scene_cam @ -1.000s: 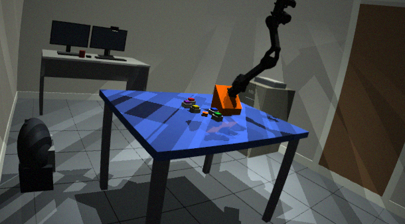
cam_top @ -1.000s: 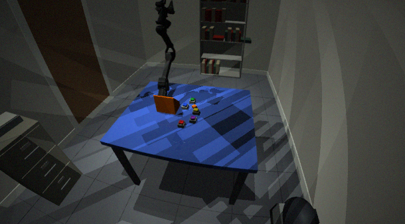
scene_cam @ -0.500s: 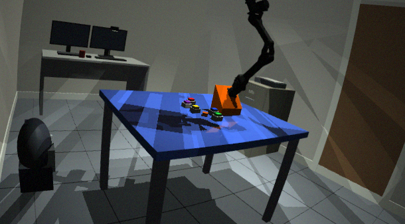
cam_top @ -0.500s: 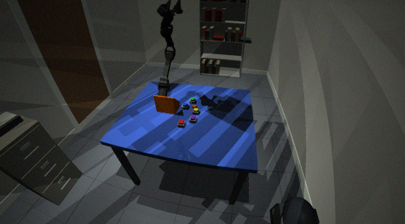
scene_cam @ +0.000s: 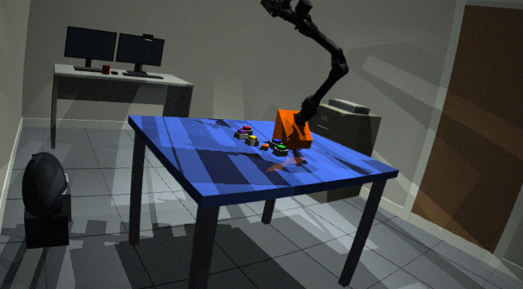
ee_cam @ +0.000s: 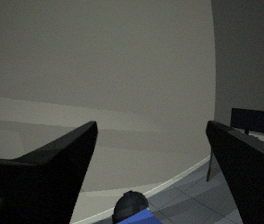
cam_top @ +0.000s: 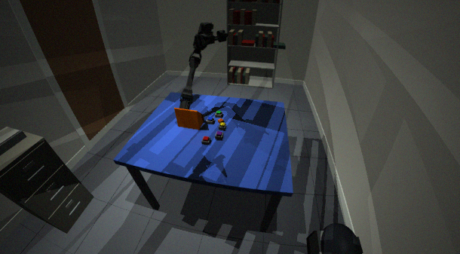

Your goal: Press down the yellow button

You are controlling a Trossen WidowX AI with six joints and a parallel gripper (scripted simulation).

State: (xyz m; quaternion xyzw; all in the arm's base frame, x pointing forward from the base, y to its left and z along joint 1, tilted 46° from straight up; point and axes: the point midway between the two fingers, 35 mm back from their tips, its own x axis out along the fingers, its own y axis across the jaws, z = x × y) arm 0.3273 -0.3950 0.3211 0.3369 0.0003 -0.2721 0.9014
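My gripper tip is 4 cm past the yellow button, 10 cm to the right of it and 64 cm above it. From my gripper tip the other things lie so: red button 10 cm behind, 7 cm to the right, 64 cm below; blue button 15 cm behind, 14 cm to the left, 64 cm below; purple button 3 cm behind, 63 cm below.
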